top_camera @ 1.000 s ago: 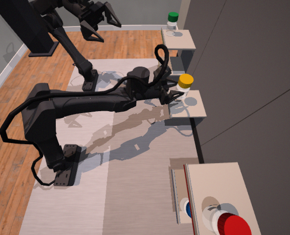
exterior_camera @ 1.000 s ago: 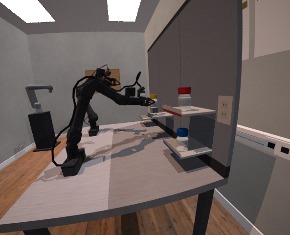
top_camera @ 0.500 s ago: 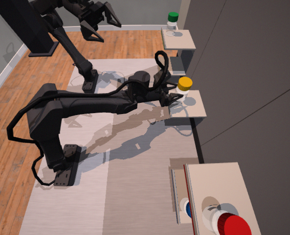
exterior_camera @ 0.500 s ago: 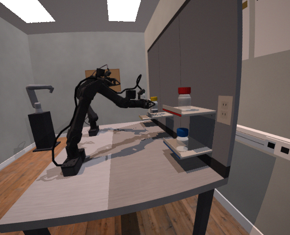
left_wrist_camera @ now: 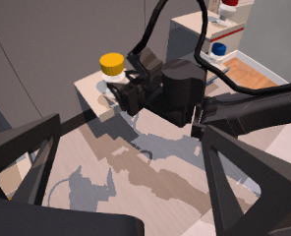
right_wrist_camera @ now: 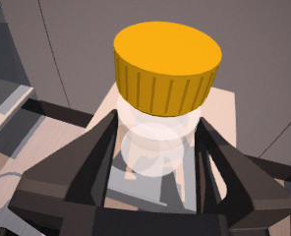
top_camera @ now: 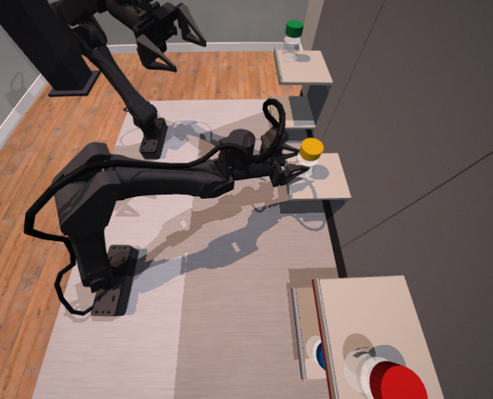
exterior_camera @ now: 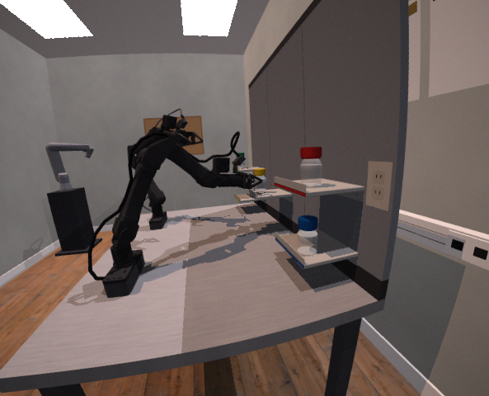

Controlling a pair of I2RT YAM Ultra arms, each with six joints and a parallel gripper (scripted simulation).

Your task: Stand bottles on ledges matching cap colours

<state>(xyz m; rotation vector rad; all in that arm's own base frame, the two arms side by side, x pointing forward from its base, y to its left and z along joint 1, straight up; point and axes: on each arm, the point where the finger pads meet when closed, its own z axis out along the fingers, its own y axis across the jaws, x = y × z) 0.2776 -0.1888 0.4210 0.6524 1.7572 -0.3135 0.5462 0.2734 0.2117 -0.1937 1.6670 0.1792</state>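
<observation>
The yellow-capped bottle is 290 mm ahead of my left hand, 210 mm below it and 120 mm to the right of it. The rest, counted from my left hand: grey wall panel (430 mm ahead, 110 mm to the right, 10 mm below); red-capped bottle (560 mm to the right, 300 mm ahead, 120 mm below); green-capped bottle (320 mm to the left, 280 mm ahead, 120 mm below).
</observation>
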